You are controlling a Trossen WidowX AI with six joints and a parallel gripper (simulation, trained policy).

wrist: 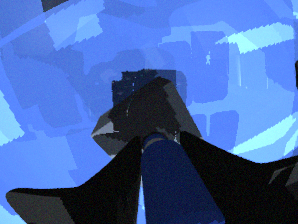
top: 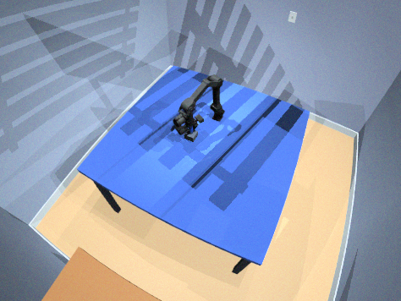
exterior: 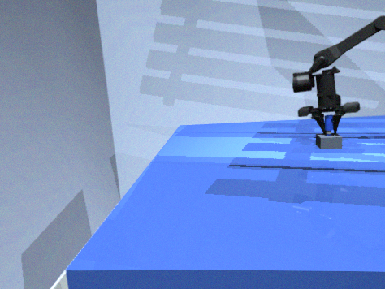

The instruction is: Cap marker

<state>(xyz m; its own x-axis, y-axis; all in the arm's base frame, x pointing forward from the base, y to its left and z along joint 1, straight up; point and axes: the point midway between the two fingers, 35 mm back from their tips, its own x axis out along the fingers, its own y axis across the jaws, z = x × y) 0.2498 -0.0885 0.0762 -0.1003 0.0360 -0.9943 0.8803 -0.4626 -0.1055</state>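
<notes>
Right now the blue cap is 4 cm above my gripper tip. The rest, counted from my gripper tip: dark holder block (2 cm below, 1 cm ahead).
</notes>
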